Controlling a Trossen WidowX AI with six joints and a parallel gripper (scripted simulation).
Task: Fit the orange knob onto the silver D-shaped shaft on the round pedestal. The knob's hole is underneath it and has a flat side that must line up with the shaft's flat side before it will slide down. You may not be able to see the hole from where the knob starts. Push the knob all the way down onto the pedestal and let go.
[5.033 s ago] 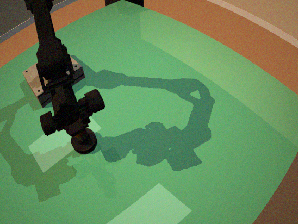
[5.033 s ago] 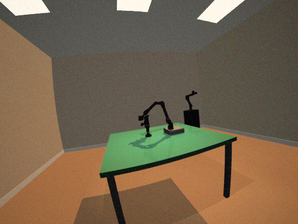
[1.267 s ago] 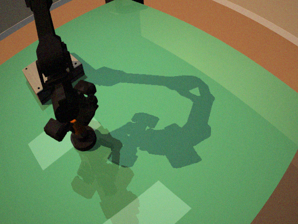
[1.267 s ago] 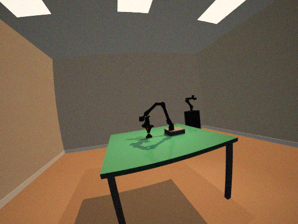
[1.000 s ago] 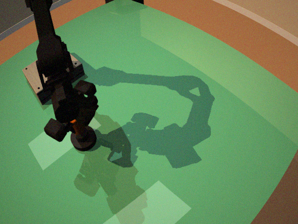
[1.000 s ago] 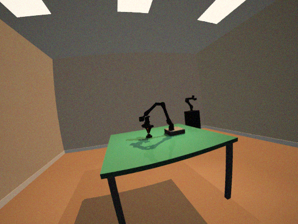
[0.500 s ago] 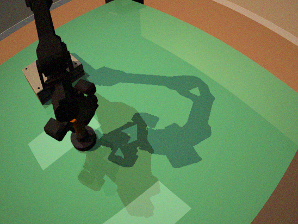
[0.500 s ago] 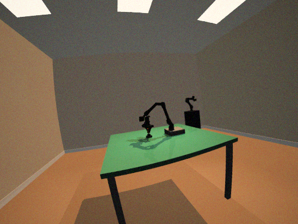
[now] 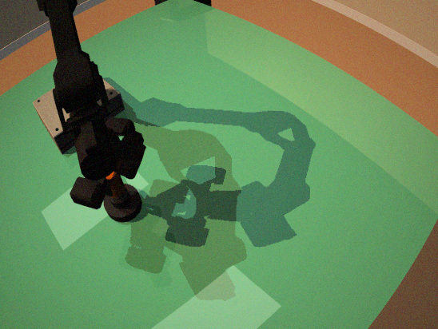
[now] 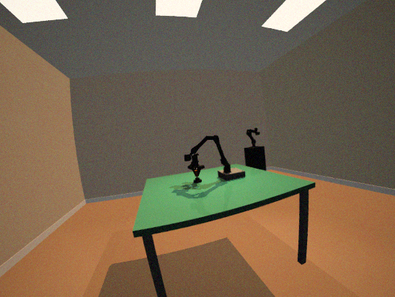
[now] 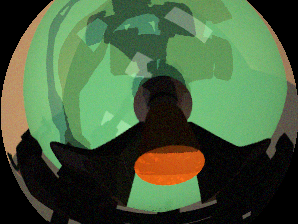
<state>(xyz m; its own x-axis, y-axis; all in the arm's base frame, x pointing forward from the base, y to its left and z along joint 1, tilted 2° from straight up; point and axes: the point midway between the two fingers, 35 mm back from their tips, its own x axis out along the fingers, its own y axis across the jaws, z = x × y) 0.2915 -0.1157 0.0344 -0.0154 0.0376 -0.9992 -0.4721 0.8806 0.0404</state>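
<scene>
Now: gripper tip 30 mm below the orange knob. The rest, counted from my gripper tip: pedestal 40 mm below.
</scene>
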